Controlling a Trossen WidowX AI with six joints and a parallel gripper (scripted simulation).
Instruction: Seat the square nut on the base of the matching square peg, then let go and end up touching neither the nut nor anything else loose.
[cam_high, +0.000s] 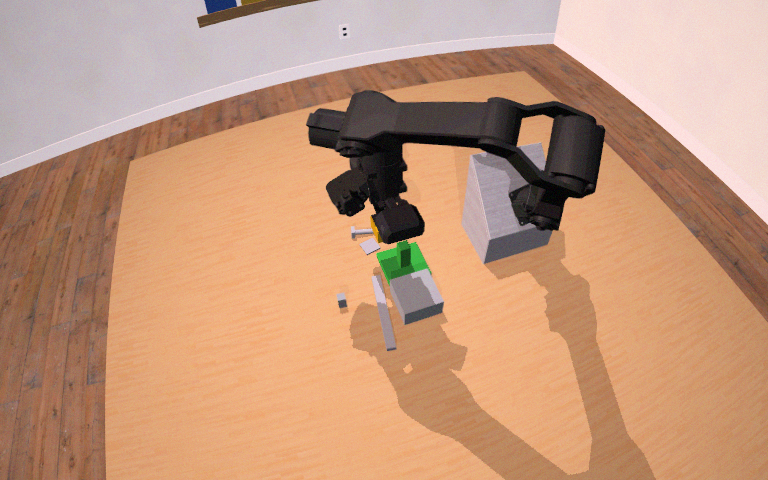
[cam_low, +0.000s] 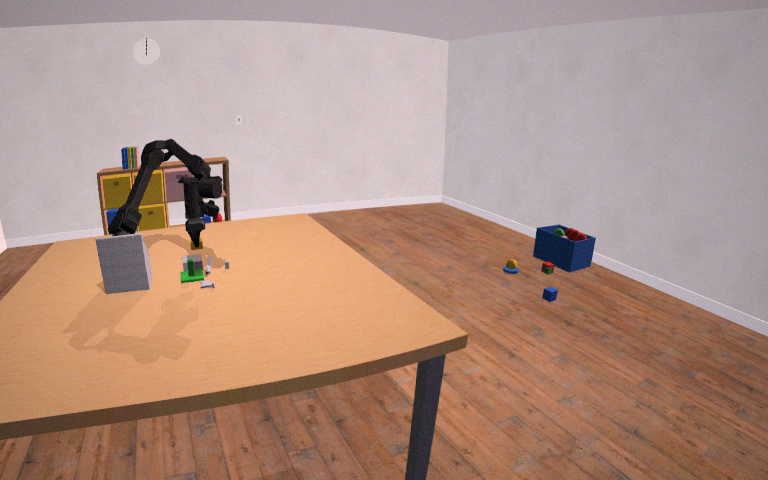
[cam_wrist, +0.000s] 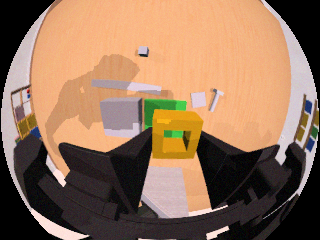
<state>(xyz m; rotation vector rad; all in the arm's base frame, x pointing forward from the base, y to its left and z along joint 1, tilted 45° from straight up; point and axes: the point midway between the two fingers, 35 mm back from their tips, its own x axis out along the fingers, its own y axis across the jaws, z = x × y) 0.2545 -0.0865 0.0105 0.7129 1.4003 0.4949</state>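
Right now my hand is 130 mm above the grey block, 90 mm to the right of it and 10 mm past it. Also, from my hand: bolt: 140 mm below, 100 mm to the right, 20 mm ahead; then flat grey plate: 140 mm below, 60 mm to the right, 10 mm ahead; then long grey bar: 140 mm below, 90 mm to the left, 50 mm ahead.
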